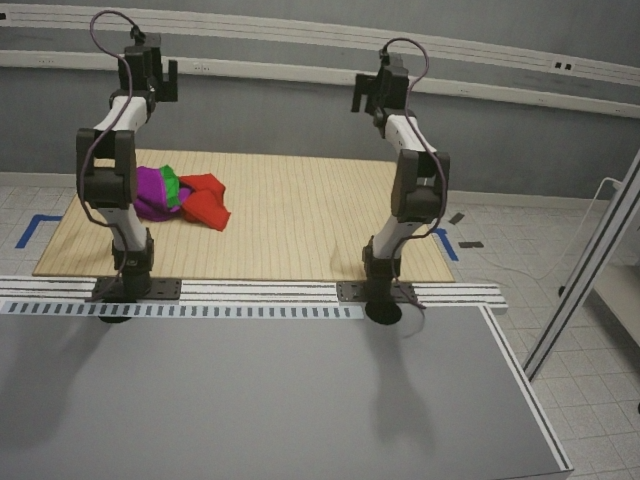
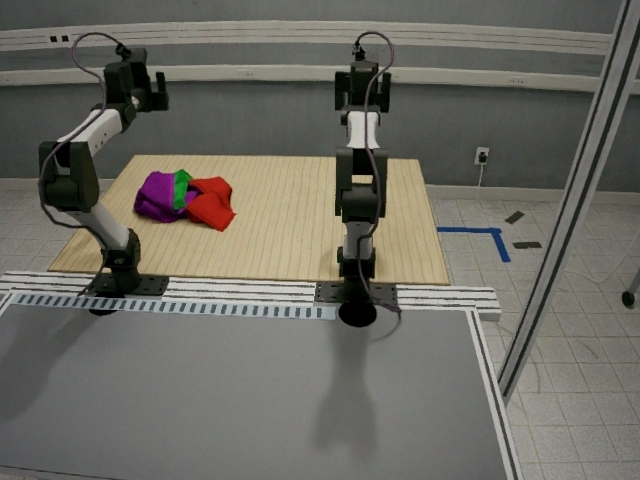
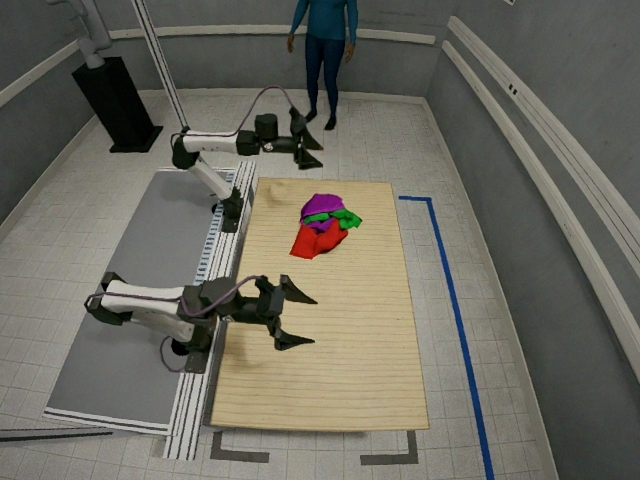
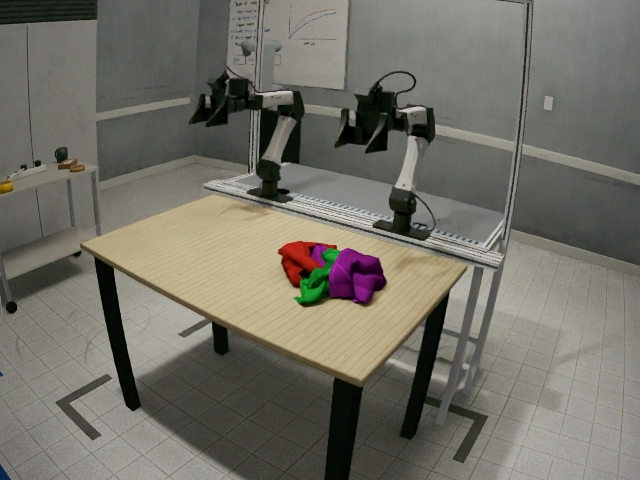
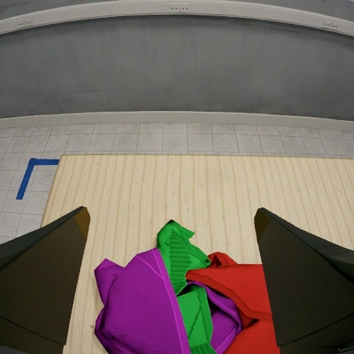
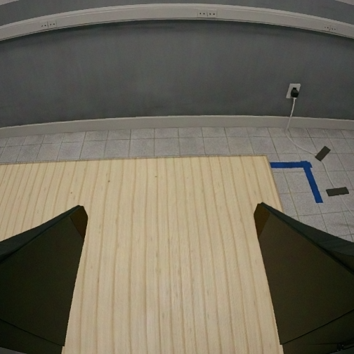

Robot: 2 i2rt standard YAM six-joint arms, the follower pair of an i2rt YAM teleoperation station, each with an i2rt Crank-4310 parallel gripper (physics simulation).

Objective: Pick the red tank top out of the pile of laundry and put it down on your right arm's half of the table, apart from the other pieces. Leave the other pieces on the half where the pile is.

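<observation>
The red tank top (image 1: 209, 201) (image 2: 212, 203) (image 3: 316, 240) (image 4: 298, 259) (image 5: 240, 290) lies crumpled at one side of the pile, touching the purple piece (image 1: 150, 193) (image 2: 156, 196) (image 3: 323, 205) (image 4: 357, 273) (image 5: 140, 305) and the green piece (image 1: 169, 186) (image 2: 180, 188) (image 3: 350, 218) (image 4: 314, 287) (image 5: 175, 250). Which layers lie under it is hidden. My left gripper (image 3: 321, 157) (image 4: 361, 139) (image 5: 171, 212) is open, raised high above the table near the pile. My right gripper (image 3: 315, 321) (image 4: 208, 122) (image 6: 169, 209) is open and empty, raised above the other half.
The wooden table (image 1: 289, 227) (image 2: 289, 227) (image 3: 351, 372) (image 4: 206, 268) (image 5: 125, 190) (image 6: 170, 250) bears the pile on its left-arm half. Both arms stand on a metal rail (image 1: 258, 291) (image 2: 237, 292) along the table's edge. A grey table (image 1: 248, 387) lies behind the rail.
</observation>
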